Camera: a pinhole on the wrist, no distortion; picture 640 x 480 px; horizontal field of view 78.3 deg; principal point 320.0 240.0 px. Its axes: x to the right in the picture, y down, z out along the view. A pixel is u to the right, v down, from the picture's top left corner.
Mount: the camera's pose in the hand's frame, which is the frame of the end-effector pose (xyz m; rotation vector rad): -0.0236 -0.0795 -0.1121 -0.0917 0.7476 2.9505
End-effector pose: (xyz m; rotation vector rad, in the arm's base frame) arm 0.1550 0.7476 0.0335 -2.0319 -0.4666 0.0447
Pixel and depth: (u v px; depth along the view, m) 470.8 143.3 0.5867
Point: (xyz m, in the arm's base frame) -0.0437 0.7833 -0.4581
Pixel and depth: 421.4 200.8 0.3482
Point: 0.0427 0.7970 -0.1761
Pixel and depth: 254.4 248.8 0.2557
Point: 0.1473 0.8363 -0.0525
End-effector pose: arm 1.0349 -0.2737 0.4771 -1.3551 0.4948 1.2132
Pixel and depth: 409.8 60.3 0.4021
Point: 0.7016 -0.2421 0.4747
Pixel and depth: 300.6 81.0 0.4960
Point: 0.6703 -0.1354 0.3733
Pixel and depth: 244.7 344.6 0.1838
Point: 1.0401 -0.1976 0.5121
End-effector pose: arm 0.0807 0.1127 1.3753 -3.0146 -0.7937 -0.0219
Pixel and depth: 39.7 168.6 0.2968
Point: 0.2861 0.1255 1.2368
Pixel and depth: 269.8 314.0 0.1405
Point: 0.0509 0.1389 1.3506
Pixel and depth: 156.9 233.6 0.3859
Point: 0.2375 0.0945 1.1390
